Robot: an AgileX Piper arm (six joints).
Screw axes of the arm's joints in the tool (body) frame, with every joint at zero. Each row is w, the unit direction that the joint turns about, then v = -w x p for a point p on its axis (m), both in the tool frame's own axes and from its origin. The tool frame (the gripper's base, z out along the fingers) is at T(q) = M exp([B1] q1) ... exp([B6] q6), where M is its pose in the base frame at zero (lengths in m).
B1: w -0.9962 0 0.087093 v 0.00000 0.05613 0.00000
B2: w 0 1 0 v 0.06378 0.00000 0.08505
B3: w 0 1 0 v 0.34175 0.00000 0.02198
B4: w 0 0 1 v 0.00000 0.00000 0.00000
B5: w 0 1 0 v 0.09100 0.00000 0.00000
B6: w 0 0 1 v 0.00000 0.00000 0.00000
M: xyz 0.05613 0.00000 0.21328 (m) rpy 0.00 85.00 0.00 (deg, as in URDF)
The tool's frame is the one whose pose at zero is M.
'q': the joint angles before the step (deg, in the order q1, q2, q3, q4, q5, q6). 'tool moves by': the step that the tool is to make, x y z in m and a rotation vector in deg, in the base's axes. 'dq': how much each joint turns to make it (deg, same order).
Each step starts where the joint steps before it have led.
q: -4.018, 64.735, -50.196, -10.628, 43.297, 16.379
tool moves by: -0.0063, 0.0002, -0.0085, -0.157, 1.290, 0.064
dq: 0.003, -0.879, 2.249, -0.256, -0.096, 0.002
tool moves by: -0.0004, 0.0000, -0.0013, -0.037, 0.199, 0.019
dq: 0.007, -0.008, 0.263, -0.062, -0.059, 0.013
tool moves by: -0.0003, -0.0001, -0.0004, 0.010, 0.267, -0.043
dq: -0.025, 0.016, 0.025, 0.020, 0.226, -0.035
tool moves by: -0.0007, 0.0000, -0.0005, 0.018, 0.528, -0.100
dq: 0.024, 0.000, 0.004, -0.019, 0.538, 0.034
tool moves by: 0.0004, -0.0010, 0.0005, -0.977, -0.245, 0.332
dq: -0.018, -0.001, -0.001, -0.911, -0.336, -0.133
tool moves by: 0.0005, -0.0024, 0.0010, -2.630, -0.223, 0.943
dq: 0.024, -0.017, 0.015, -2.427, -0.484, -0.426
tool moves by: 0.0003, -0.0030, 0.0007, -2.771, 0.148, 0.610
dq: -0.027, 0.064, -0.005, -2.789, -0.124, -0.077
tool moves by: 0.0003, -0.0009, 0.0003, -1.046, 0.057, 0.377
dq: 0.024, 0.049, -0.019, -0.966, -0.088, -0.177
